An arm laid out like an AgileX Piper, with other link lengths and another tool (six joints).
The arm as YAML. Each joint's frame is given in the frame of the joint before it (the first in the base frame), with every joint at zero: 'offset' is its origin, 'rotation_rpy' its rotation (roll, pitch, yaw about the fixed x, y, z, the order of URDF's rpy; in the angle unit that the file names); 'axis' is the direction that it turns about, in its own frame. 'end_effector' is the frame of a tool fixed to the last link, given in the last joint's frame.
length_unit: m
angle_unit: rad
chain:
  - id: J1
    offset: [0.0, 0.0, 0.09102]
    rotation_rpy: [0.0, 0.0, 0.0]
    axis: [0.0, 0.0, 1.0]
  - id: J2
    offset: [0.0, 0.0, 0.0]
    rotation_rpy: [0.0, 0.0, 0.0]
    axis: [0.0, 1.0, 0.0]
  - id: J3
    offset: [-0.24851, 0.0, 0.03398]
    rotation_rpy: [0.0, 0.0, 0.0]
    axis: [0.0, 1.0, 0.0]
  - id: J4
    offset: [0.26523, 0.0, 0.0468]
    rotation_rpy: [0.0, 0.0, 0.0]
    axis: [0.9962, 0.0, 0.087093]
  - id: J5
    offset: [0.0, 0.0, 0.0]
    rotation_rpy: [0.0, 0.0, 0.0]
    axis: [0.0, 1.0, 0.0]
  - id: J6
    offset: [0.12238, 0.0, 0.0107]
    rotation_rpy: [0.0, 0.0, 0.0]
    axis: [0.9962, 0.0, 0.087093]
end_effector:
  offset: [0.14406, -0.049, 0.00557]
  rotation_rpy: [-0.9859, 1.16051, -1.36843]
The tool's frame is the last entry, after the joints.
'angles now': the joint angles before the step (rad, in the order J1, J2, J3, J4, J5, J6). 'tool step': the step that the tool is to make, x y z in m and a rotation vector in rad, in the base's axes. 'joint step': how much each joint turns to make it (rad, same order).
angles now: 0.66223, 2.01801, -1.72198, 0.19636, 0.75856, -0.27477
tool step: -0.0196, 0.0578, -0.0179, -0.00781, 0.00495, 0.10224
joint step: 0.09918, 0.11670, -0.12021, -0.00324, 0.01259, -0.00001
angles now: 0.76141, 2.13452, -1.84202, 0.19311, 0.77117, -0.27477
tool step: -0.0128, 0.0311, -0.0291, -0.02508, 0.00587, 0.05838
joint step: 0.05757, 0.10009, -0.06681, -0.01336, -0.01154, 0.00005
